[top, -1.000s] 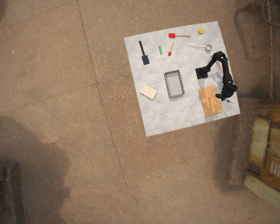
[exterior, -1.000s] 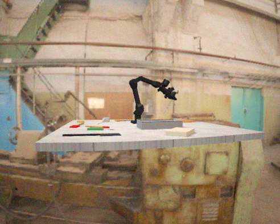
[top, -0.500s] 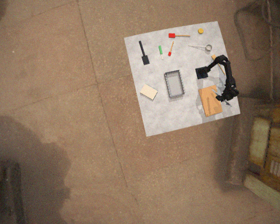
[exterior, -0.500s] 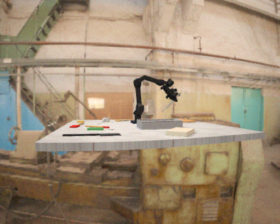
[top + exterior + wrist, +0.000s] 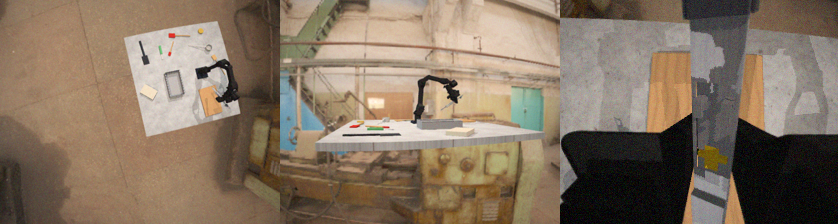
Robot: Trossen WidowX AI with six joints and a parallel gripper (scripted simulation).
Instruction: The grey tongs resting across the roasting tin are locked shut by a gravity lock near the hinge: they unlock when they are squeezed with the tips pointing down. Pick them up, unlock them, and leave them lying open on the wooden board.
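Right now my gripper tip is 1 cm short of the yellow mark, 2 cm to the left of it and 3 cm below it. The rest, counted from my gripper tip: wooden board: 1 cm ahead, 3 cm to the right, 18 cm below; then grey roasting tin: 49 cm ahead, 25 cm to the right, 16 cm below; then cream block: 80 cm ahead, 17 cm to the right, 17 cm below.
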